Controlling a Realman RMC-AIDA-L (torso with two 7-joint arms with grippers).
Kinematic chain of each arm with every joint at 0, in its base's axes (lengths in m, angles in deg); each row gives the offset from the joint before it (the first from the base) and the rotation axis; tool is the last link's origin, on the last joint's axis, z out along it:
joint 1: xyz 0 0 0.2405 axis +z
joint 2: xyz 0 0 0 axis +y
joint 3: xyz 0 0 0.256 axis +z
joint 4: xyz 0 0 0 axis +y
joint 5: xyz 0 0 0.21 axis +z
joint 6: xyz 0 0 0 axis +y
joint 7: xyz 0 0 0.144 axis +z
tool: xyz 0 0 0
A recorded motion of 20 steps. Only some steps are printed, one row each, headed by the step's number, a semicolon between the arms.
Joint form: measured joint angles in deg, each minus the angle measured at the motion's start. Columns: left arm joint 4, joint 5, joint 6, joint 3, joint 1, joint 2, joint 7; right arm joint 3, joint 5, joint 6, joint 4, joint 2, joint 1, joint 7.
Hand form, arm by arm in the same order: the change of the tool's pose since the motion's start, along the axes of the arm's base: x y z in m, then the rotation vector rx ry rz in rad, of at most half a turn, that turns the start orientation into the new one. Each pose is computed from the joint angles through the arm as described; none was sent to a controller.
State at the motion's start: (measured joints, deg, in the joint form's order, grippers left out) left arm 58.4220 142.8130 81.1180 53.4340 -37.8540 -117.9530 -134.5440; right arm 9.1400 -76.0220 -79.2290 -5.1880 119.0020 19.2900 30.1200
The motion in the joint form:
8: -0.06 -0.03 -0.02 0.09 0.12 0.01 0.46; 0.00 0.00 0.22 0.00 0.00 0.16 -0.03
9: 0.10 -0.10 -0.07 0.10 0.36 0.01 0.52; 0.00 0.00 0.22 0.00 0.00 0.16 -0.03
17: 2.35 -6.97 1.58 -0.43 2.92 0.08 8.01; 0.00 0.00 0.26 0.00 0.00 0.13 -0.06
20: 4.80 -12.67 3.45 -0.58 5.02 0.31 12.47; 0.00 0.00 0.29 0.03 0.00 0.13 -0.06
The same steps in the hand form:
8: -0.0008 -0.0006 -0.0003 -0.0029 0.0029 -0.0055; -0.0003 0.0012 -0.0003 -0.0018 0.0004 -0.0006
9: -0.0019 -0.0011 0.0002 -0.0004 0.0030 -0.0047; -0.0003 0.0012 -0.0003 -0.0018 0.0004 -0.0006
17: 0.0034 -0.0083 0.0059 0.0023 -0.0672 -0.1285; 0.0000 0.0010 -0.0003 -0.0022 0.0001 -0.0018
20: 0.0101 -0.0147 0.0137 0.0139 -0.1247 -0.2190; 0.0000 0.0010 -0.0005 -0.0026 0.0007 -0.0022

